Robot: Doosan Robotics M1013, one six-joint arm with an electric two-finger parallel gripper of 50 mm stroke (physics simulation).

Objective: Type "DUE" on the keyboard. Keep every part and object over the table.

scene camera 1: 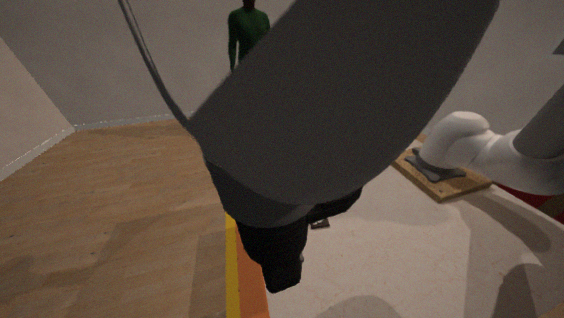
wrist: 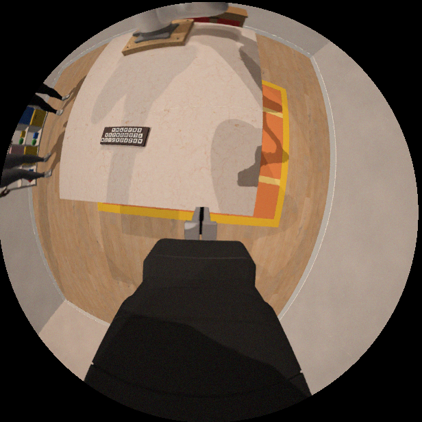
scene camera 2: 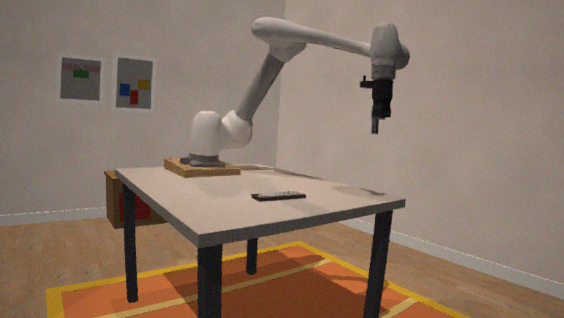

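Where they show: gripper, fingertip midpoint: (scene camera 1: 293,272) (scene camera 2: 374,133); arm's base, origin of the base link: (scene camera 1: 432,166) (scene camera 2: 203,163).
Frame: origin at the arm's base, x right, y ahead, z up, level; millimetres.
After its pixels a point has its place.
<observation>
A dark keyboard (scene camera 2: 278,196) {x -54, y 659, z -31 mm} (wrist: 125,136) with rows of white keys lies flat on the table (scene camera 2: 210,200) {x 183, y 594, z -44 mm} (wrist: 175,100). In scene camera 1 a small piece of the keyboard (scene camera 1: 320,224) {x -168, y 637, z -30 mm} shows below the arm, which hides the rest. My gripper (scene camera 2: 375,133) {x -384, y 796, z 217 mm} (wrist: 201,215) is shut with nothing between its fingers. It points down, high above the table's level, near the table's edge. In the wrist view the keyboard is up and to the left of the fingertips. The single letters on the keys are too small to read surely.
The robot base stands on a wooden board (scene camera 1: 440,192) {x -140, y 101, z -8 mm} (scene camera 2: 212,172) {x -2, y 132, z -24 mm} (wrist: 130,48) at the table's far end. An orange and yellow mat (scene camera 1: 231,270) (scene camera 2: 300,245) (wrist: 282,150) lies on the floor. A person in green (scene camera 1: 248,25) stands beyond the table. A wooden cabinet (scene camera 2: 114,200) stands behind it.
</observation>
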